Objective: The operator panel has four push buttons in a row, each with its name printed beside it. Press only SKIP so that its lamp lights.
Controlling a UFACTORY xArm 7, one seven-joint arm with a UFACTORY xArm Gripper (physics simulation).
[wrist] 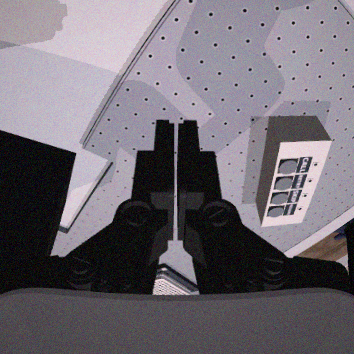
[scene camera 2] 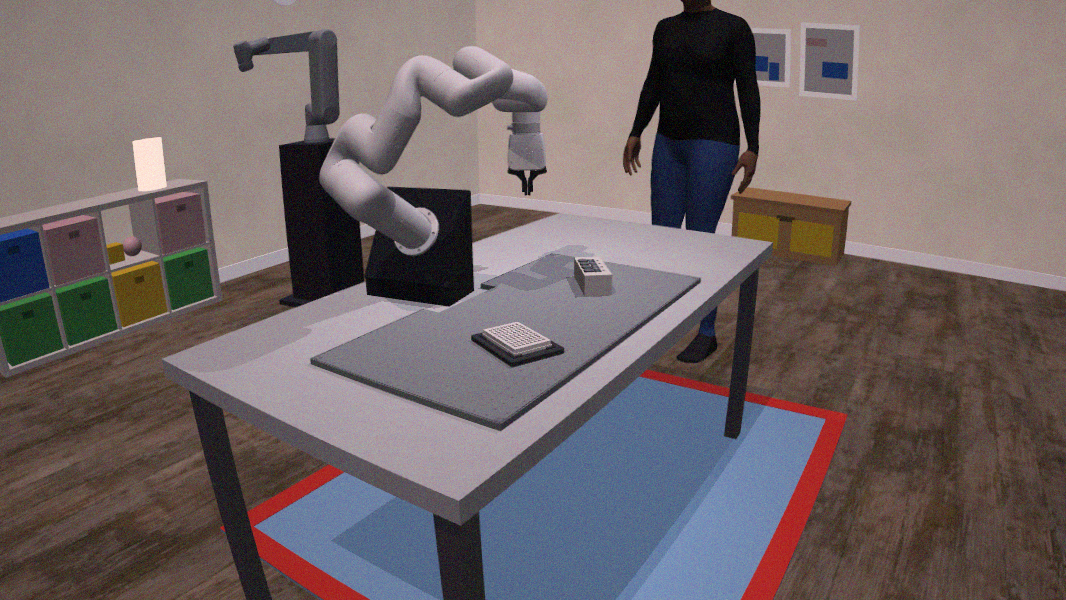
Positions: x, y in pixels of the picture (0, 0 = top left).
Labels:
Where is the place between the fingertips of my gripper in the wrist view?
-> At 175, 146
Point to an operator panel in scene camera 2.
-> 599, 282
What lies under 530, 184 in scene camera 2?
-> My gripper.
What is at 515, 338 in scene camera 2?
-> A white block.

